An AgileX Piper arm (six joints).
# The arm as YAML. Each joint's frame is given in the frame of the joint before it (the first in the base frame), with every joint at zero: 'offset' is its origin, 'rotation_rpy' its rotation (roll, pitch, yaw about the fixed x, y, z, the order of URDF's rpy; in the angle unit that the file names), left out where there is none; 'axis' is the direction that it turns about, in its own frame. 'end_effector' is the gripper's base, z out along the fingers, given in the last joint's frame.
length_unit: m
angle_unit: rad
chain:
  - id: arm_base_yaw
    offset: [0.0, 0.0, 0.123]
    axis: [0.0, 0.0, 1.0]
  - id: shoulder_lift
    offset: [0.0, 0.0, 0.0]
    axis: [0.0, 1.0, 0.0]
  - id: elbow
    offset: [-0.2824, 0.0, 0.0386]
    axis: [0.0, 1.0, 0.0]
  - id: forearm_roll
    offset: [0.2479, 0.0, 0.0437]
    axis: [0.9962, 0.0, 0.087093]
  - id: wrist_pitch
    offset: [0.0, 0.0, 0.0]
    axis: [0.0, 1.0, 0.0]
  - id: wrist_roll
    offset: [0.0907, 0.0, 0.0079]
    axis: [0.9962, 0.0, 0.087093]
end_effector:
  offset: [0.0, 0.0, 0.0]
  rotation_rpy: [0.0, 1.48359, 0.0]
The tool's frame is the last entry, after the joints.
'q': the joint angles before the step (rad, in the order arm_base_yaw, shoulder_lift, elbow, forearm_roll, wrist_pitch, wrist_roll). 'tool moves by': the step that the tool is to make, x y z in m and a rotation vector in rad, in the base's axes. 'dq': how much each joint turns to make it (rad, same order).
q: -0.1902, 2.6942, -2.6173, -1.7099, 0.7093, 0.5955
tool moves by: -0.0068, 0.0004, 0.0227, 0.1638, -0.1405, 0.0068
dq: -0.0001, -0.0513, 0.0007, 0.1222, 0.0042, 0.0862
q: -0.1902, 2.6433, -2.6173, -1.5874, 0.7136, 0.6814
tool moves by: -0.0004, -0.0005, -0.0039, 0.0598, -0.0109, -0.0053
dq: 0.0000, -0.0002, 0.0014, 0.0596, 0.0090, 0.0010
